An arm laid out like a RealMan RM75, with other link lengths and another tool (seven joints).
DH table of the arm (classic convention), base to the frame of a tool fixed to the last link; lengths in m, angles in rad. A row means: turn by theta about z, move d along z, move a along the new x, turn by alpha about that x. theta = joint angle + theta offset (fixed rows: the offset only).
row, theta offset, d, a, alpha
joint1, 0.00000, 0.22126, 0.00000, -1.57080
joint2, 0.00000, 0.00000, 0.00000, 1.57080
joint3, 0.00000, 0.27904, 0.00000, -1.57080
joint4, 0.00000, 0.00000, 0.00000, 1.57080
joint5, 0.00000, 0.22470, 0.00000, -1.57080
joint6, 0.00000, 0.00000, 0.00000, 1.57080
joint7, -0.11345, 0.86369, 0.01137, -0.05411
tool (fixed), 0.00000, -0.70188, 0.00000, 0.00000
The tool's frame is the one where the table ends.
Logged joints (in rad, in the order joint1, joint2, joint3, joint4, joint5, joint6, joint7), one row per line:
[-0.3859, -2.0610, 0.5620, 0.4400, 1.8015, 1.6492, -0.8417]
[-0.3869, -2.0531, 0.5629, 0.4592, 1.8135, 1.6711, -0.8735]
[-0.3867, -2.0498, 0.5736, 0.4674, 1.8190, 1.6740, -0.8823]
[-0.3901, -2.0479, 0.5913, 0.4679, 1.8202, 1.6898, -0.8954]
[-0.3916, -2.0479, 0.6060, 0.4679, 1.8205, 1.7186, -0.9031]
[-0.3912, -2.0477, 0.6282, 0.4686, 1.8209, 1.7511, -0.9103]
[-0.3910, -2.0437, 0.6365, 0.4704, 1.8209, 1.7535, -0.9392]
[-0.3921, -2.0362, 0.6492, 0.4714, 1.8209, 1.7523, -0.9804]
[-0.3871, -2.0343, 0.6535, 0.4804, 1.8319, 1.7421, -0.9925]
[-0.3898, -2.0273, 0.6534, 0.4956, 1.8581, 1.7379, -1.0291]
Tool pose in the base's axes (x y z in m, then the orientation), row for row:
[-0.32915, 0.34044, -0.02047, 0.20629, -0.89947, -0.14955, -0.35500]
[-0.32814, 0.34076, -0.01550, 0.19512, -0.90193, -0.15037, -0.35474]
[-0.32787, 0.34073, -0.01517, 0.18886, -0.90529, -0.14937, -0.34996]
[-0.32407, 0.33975, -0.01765, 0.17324, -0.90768, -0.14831, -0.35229]
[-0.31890, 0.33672, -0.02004, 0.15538, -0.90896, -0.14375, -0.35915]
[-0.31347, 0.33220, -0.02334, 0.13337, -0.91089, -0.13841, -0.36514]
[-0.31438, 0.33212, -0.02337, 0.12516, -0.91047, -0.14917, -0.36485]
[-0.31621, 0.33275, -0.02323, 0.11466, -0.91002, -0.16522, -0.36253]
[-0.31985, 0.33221, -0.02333, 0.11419, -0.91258, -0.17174, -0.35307]
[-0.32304, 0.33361, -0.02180, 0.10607, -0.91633, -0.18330, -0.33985]
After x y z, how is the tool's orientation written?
As a quaternion, w x y z.
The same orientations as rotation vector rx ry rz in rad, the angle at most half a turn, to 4 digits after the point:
[-2.5059, -0.4166, -0.9890]
[-2.5278, -0.4214, -0.9942]
[-2.5459, -0.4201, -0.9842]
[-2.5744, -0.4206, -0.9992]
[-2.6036, -0.4118, -1.0287]
[-2.6416, -0.4014, -1.0589]
[-2.6527, -0.4346, -1.0630]
[-2.6673, -0.4843, -1.0626]
[-2.6756, -0.5035, -1.0352]
[-2.6992, -0.5399, -1.0011]

